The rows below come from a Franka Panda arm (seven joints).
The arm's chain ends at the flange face. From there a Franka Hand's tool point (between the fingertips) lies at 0.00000 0.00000 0.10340 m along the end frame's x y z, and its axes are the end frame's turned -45 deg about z.
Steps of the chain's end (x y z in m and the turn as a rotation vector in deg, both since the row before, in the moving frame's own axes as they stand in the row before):
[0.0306, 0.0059, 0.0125, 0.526, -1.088, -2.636]
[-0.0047, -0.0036, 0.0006, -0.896, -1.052, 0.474]
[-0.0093, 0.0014, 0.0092, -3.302, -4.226, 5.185]
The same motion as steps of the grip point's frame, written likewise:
[0.0167, 0.0238, 0.0125, 1.141, -0.397, -2.636]
[-0.0033, -0.0061, 0.0006, 0.110, -1.377, 0.474]
[-0.0171, -0.0072, 0.0087, 0.653, -5.323, 5.185]

